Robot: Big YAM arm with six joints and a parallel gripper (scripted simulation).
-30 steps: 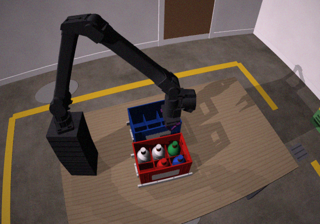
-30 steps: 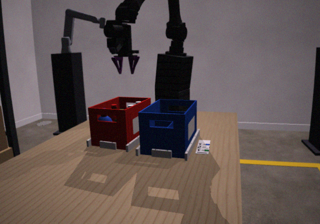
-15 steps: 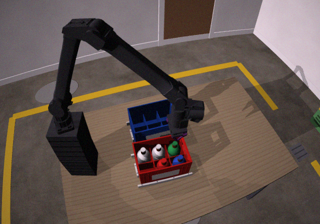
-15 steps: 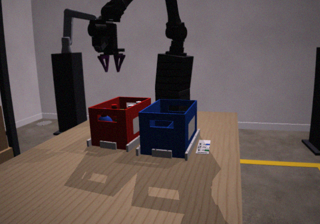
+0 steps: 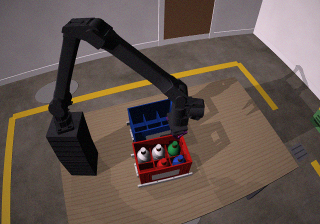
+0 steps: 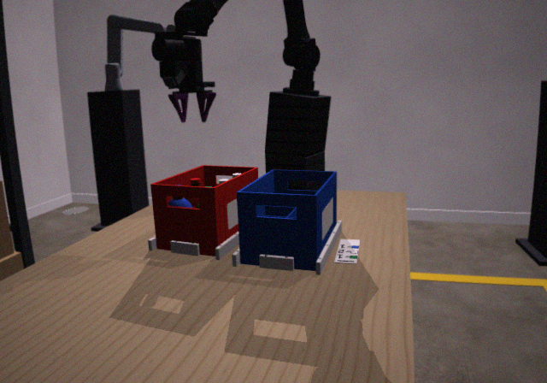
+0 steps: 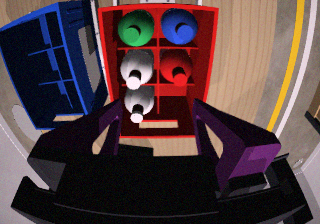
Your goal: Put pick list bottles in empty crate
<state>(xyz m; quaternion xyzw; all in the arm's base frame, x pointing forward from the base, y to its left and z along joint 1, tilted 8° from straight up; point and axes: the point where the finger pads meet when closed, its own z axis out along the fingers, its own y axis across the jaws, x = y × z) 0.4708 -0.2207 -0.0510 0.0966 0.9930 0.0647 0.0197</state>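
The green bottle is 250 mm below my hand, 40 mm to the left of it and 30 mm ahead of it. The rest, counted from my hand: blue bottle: 250 mm below, 50 mm to the right, 20 mm ahead; red crate: 250 mm below, 60 mm behind, 10 mm to the left; red bottle: 250 mm below, 70 mm behind, 30 mm to the right.
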